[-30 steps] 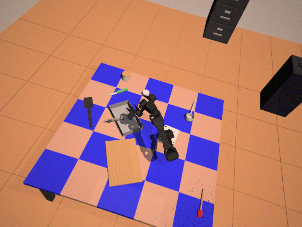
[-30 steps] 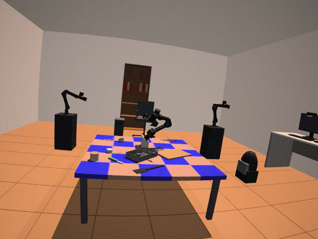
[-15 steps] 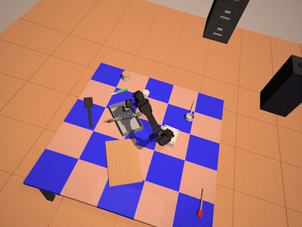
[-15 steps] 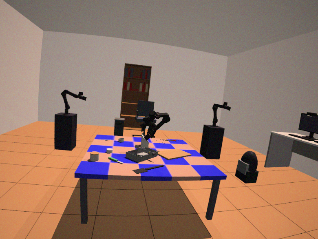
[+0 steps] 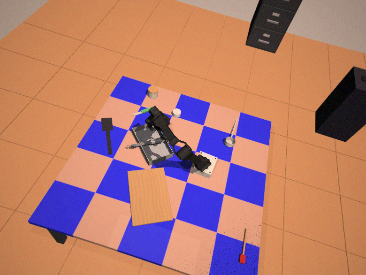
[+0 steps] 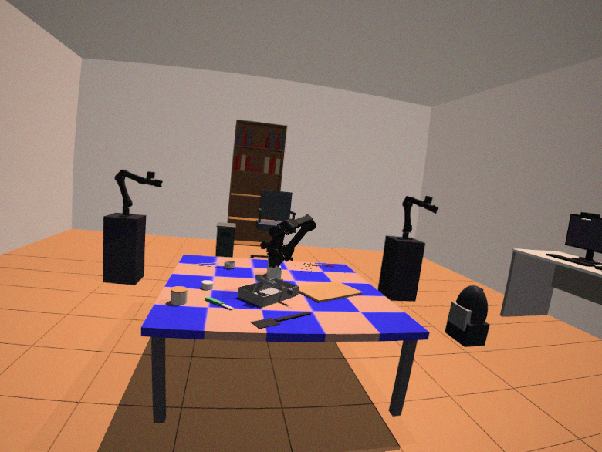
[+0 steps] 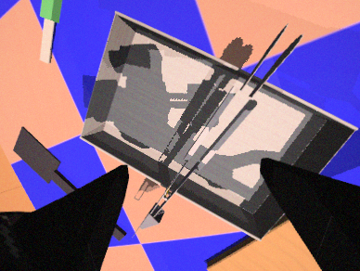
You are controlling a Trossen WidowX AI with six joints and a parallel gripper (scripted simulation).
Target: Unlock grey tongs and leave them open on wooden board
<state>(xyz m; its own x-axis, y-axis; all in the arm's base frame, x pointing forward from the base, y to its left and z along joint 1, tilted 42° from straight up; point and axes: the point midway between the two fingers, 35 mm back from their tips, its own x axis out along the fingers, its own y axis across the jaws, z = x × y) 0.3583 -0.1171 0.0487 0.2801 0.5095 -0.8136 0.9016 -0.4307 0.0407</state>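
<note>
Right now my gripper tip is 13 cm above the dark grey roasting tin and 2 cm short of it. Also, from my gripper tip: black spatula: 34 cm ahead, 16 cm below, 3 cm to the left; then white cylinder: 35 cm to the right, 14 cm below, 5 cm behind; then wooden board: 36 cm to the left, 15 cm below, 10 cm behind.
</note>
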